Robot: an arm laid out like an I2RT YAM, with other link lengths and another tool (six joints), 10 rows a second.
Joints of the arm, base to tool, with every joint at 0 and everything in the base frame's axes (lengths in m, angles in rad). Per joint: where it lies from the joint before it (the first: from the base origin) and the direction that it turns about. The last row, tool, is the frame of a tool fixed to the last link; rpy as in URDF.
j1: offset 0 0 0.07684 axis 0 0 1
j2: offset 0.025 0.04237 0.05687 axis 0 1 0
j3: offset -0.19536 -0.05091 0 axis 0 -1 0
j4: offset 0.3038 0.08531 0.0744 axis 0 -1 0
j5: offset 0.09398 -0.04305 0.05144 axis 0 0 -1
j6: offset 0.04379 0 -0.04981 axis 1 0 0
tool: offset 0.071 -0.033 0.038 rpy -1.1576 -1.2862 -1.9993
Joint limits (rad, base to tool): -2.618..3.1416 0..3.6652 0..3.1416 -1.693..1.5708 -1.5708..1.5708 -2.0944..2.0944
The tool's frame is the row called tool.
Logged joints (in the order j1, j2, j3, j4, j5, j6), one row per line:
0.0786, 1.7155, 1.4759, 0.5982, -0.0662, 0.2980
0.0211, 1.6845, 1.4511, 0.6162, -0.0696, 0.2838
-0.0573, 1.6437, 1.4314, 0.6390, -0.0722, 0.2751
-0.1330, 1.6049, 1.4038, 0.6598, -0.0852, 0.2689
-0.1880, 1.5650, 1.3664, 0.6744, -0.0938, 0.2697
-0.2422, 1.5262, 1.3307, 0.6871, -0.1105, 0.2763
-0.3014, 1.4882, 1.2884, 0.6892, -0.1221, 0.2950
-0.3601, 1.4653, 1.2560, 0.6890, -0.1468, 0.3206
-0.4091, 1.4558, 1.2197, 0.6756, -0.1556, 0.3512
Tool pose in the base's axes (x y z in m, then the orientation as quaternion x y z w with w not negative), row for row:
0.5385, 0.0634, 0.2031, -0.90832, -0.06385, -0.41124, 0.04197
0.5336, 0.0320, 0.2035, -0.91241, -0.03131, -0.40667, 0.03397
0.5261, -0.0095, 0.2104, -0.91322, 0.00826, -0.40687, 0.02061
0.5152, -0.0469, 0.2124, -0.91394, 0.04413, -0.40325, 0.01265
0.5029, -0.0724, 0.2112, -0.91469, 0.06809, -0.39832, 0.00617
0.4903, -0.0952, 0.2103, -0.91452, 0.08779, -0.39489, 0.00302
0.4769, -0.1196, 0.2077, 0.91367, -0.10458, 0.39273, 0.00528
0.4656, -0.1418, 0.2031, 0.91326, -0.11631, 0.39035, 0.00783
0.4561, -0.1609, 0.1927, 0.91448, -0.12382, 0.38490, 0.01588
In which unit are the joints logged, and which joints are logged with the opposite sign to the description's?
The joints are logged in radians. Opposite sign: j4, j6.
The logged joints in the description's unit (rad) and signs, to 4 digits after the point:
0.0786, 1.7155, 1.4759, -0.5982, -0.0662, -0.2980
0.0211, 1.6845, 1.4511, -0.6162, -0.0696, -0.2838
-0.0573, 1.6437, 1.4314, -0.6390, -0.0722, -0.2751
-0.1330, 1.6049, 1.4038, -0.6598, -0.0852, -0.2689
-0.1880, 1.5650, 1.3664, -0.6744, -0.0938, -0.2697
-0.2422, 1.5262, 1.3307, -0.6871, -0.1105, -0.2763
-0.3014, 1.4882, 1.2884, -0.6892, -0.1221, -0.2950
-0.3601, 1.4653, 1.2560, -0.6890, -0.1468, -0.3206
-0.4091, 1.4558, 1.2197, -0.6756, -0.1556, -0.3512

